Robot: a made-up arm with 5 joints.
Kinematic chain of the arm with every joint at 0, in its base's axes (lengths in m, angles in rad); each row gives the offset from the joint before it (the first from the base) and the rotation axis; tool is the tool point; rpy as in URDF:
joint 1: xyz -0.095 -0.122 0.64 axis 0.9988 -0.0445 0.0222
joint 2: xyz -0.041 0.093 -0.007 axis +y
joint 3: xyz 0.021 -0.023 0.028 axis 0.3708 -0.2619 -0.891
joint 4: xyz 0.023 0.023 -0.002 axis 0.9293 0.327 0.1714
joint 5: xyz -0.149 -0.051 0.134 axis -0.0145 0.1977 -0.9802
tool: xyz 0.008 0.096 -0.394 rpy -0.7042 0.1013 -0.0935
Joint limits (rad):
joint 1: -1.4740..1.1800
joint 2: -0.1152..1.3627
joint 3: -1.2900..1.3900
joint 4: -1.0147..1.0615
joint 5: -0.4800..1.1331
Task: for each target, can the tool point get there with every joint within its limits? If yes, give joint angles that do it. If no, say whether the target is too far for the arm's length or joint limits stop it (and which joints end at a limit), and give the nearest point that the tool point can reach.
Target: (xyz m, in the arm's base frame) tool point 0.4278 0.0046 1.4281
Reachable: no: too far | nearest point 0.0222 -0.0371 0.9699 | short by 0.613 m
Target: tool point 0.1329 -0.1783 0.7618
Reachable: no: joint limits stop it (at a limit: joint 1, joint 2, joint 3, joint 4, joint 5) | nearest point 0.0387 -0.2270 0.7601 | short by 0.106 m
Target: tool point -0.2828 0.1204 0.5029
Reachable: yes | joints 0.2375 0.6191 0.4998 -0.0901 -0.2070
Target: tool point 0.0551 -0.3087 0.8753
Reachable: no: joint limits stop it (at a limit: joint 1, joint 4, joint 5) | nearest point 0.0049 -0.2575 0.7727 | short by 0.125 m
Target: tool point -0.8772 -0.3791 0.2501
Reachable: no: too far | nearest point -0.3800 -0.1921 0.4617 | short by 0.572 m
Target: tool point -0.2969 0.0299 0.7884
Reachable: yes | joints -0.5575 1.2064 -0.8038 0.8321 0.7337
